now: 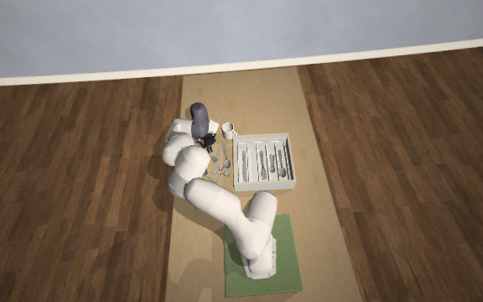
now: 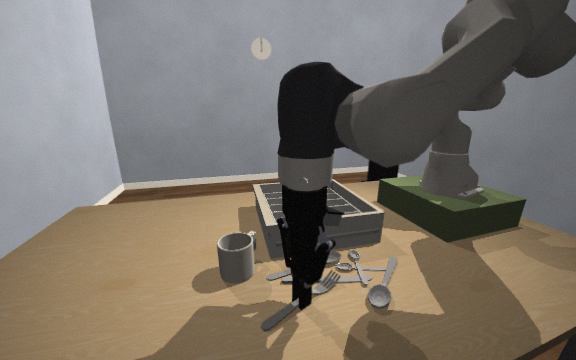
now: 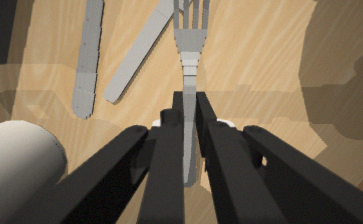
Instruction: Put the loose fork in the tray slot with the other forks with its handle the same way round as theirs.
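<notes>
The cutlery tray lies 32 cm to the right of my hand and 15 cm behind it. The rest, counted from my hand: white mug: 14 cm to the right, 11 cm ahead.
</notes>
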